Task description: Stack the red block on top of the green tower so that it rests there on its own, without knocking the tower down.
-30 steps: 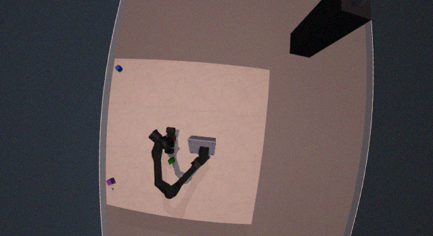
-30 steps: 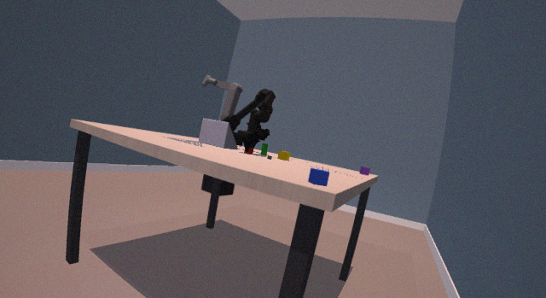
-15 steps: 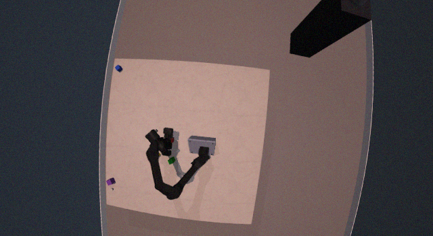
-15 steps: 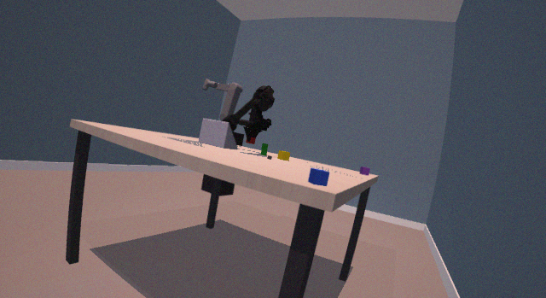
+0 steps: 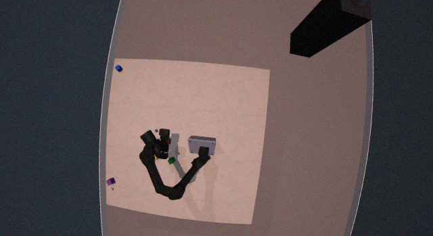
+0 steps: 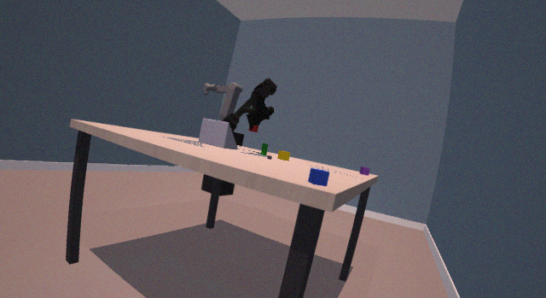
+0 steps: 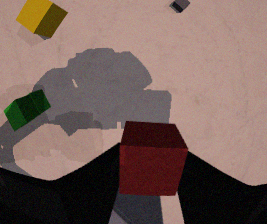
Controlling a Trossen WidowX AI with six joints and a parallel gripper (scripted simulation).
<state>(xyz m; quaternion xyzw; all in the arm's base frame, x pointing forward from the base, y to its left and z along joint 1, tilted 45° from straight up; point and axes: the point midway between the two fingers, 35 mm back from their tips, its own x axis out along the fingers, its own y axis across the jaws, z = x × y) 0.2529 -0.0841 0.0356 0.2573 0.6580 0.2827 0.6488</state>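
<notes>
My gripper tip is 120 mm short of the yellow block, 150 mm to the right of it and 100 mm above it. The rest, counted from my gripper tip: red block (10 mm above); purple block (520 mm ahead, 460 mm to the left, 100 mm below); blue block (550 mm ahead, 500 mm to the right, 100 mm below).
</notes>
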